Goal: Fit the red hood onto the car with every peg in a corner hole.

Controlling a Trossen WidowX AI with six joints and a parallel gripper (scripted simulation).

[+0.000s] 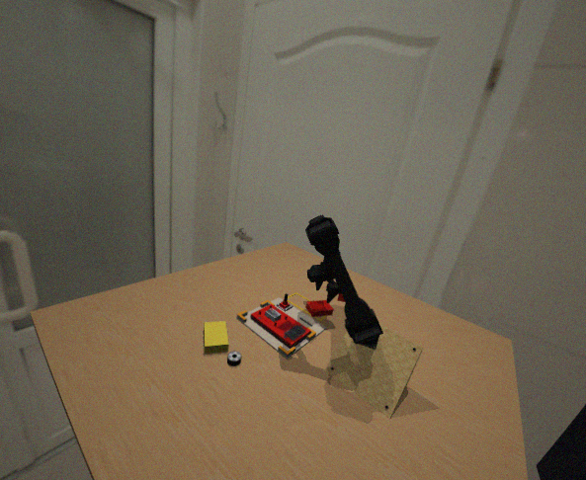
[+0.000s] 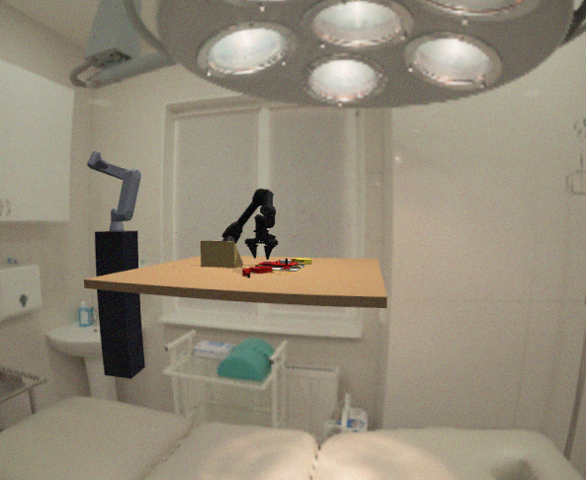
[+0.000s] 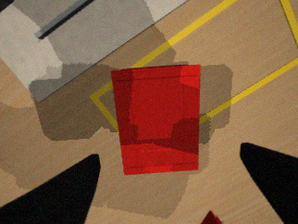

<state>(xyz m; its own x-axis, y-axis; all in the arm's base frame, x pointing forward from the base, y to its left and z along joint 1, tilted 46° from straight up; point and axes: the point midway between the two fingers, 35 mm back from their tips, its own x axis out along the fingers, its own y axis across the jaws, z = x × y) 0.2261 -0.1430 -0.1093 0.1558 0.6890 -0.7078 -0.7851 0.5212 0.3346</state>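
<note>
The red hood is 50 mm below my gripper tip. The rest, counted from my gripper tip: yellow block: 180 mm ahead, 400 mm to the left, 50 mm below; then wheel: 80 mm ahead, 420 mm to the left, 60 mm below.
</note>
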